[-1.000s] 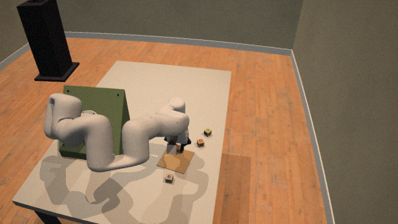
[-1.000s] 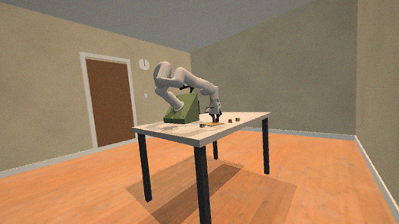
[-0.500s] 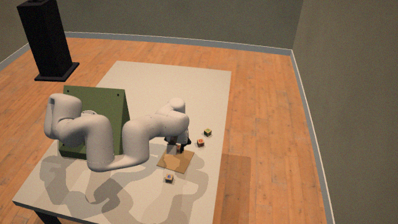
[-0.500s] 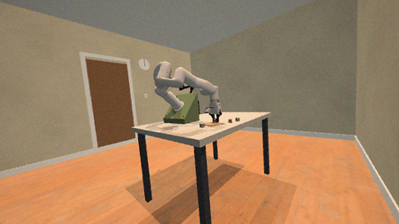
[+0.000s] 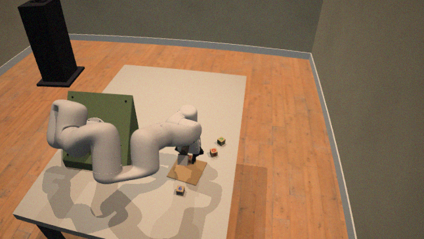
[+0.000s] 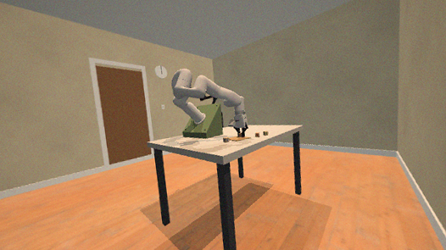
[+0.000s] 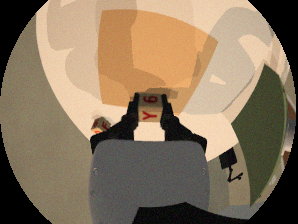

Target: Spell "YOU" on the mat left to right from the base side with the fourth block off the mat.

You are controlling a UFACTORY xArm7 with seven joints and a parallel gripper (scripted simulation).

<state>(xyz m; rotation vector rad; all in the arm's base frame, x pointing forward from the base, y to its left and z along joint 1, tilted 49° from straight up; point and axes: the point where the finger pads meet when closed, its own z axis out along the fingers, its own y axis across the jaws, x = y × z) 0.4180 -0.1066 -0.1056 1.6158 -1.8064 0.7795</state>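
Right now the tan mat is 5 cm to the right of my hand and 2 cm below it. From my hand the other things lie so: red block: 11 cm ahead, 6 cm to the left, 1 cm below.
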